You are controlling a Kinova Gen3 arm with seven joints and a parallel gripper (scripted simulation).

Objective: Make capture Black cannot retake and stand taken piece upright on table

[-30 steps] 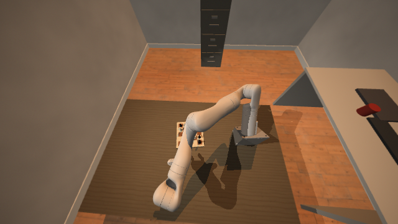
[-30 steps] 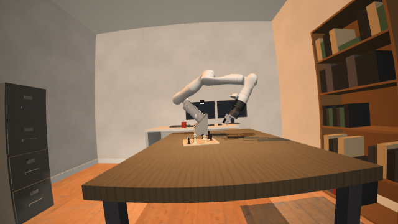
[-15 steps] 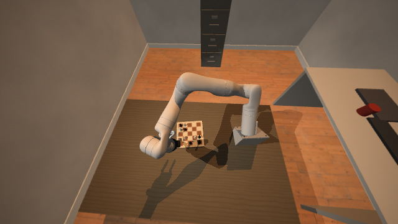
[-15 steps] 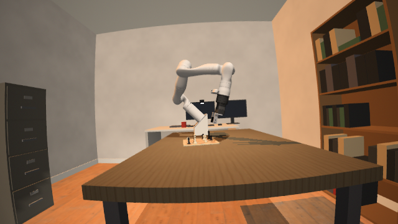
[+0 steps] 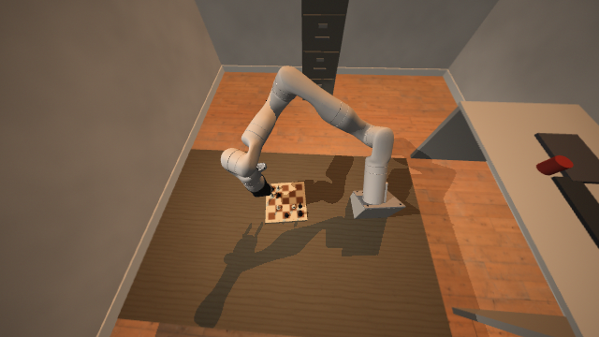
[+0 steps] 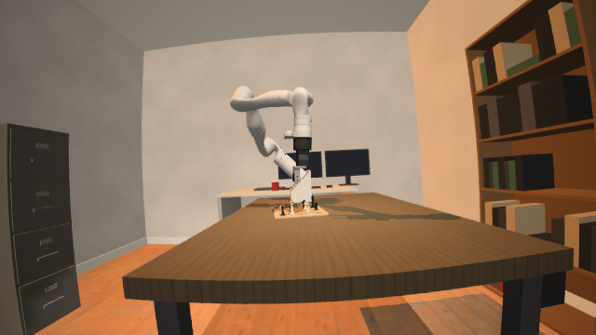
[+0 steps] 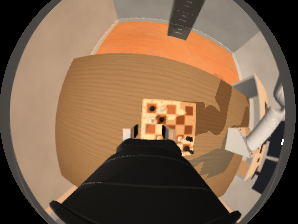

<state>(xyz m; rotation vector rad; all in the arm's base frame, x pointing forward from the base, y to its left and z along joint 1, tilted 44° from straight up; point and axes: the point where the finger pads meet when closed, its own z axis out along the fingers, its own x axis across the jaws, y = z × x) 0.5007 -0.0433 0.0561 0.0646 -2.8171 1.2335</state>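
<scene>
The black chess piece is 13 cm below my hand, 6 cm to the right of it and 1 cm behind it. Also, from my hand: small chessboard (16 cm below, 8 cm behind, 1 cm to the left).
</scene>
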